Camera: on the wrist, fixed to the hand. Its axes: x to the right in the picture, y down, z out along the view.
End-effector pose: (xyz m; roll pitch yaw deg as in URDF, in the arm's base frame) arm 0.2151 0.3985 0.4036 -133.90 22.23 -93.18
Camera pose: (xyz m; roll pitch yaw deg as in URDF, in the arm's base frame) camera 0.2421 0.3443 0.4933 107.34 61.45 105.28
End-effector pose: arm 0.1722 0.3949 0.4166 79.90 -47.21 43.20
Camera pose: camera 0.2120 0.4767 0.3581 -109.91 -33.29 -106.48
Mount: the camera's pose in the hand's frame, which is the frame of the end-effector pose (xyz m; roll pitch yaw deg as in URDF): 0.0148 -0.0949 -0.0498 -3.29 -35.01 96.12
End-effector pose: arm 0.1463 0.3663 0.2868 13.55 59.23 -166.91
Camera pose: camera 0.1798 0.4568 0.2379 67.91 -27.26 -119.23
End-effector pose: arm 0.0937 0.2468 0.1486 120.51 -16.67 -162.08
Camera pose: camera 0.0928 0.1508 0.0987 -159.62 -21.60 95.41
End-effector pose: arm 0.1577 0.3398 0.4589 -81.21 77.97 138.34
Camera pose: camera 0.1348 0.4455 0.4624 81.90 3.67 -85.52
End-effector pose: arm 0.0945 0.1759 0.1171 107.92 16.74 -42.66
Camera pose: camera 0.1409 0.2372 0.0410 163.05 -36.74 -126.30
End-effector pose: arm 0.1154 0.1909 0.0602 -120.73 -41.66 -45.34
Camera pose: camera 0.0772 0.2376 0.1500 -84.24 53.14 -37.96
